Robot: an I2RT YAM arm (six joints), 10 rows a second.
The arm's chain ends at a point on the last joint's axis. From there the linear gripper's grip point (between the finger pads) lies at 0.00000 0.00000 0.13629 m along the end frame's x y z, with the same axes.
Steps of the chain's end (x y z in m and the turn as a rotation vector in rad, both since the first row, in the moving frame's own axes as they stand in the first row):
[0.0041, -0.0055, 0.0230, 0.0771, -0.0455, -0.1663]
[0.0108, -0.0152, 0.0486, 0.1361, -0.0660, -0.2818]
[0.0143, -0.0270, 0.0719, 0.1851, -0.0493, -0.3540]
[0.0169, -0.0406, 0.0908, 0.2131, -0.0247, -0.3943]
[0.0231, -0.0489, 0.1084, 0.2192, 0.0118, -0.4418]
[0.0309, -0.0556, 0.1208, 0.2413, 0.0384, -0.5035]
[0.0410, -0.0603, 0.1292, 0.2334, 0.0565, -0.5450]
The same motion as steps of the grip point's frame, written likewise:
[-0.0029, -0.0154, 0.0225, 0.0771, -0.0455, -0.1663]
[-0.0006, -0.0322, 0.0471, 0.1361, -0.0660, -0.2818]
[0.0034, -0.0504, 0.0694, 0.1851, -0.0493, -0.3540]
[0.0080, -0.0680, 0.0877, 0.2131, -0.0247, -0.3943]
[0.0182, -0.0779, 0.1052, 0.2192, 0.0118, -0.4418]
[0.0278, -0.0881, 0.1168, 0.2413, 0.0384, -0.5035]
[0.0398, -0.0923, 0.1254, 0.2334, 0.0565, -0.5450]

